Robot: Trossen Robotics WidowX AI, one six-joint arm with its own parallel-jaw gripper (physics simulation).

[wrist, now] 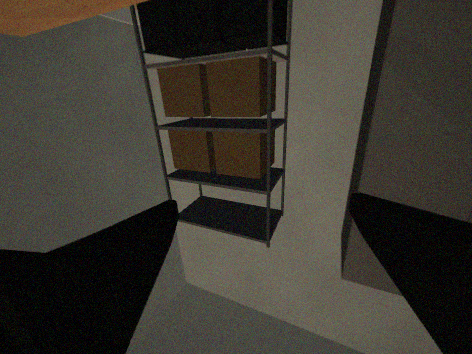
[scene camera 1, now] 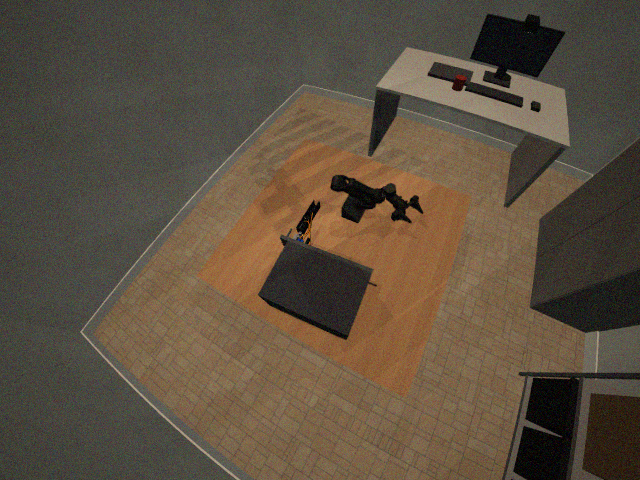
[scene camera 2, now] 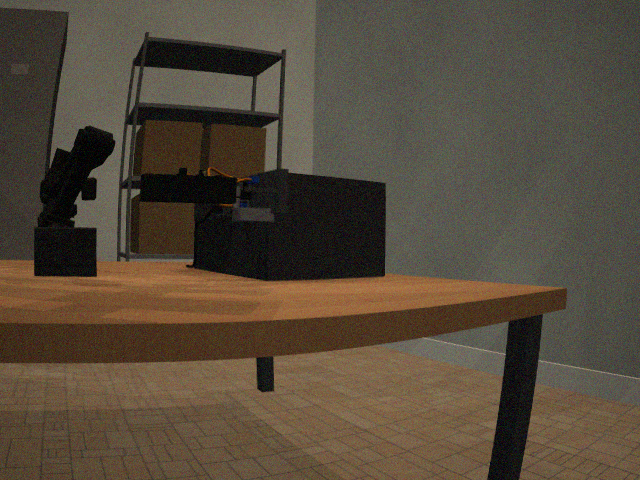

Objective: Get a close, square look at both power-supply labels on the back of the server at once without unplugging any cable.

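The server is a dark box standing on the wooden table. A black hinged piece juts out from its back near one corner, with orange cables and blue connectors beside it. Neither power-supply label can be made out in any view. My gripper is open and empty, in the air on the far side of the arm's base from the hinged piece, pointing away from the server. In scene camera 2 the gripper cannot be made out.
The arm rises beside the server's back. A shelf rack holds brown boxes. A dark cabinet stands near it. A white desk bears a monitor and a red cup.
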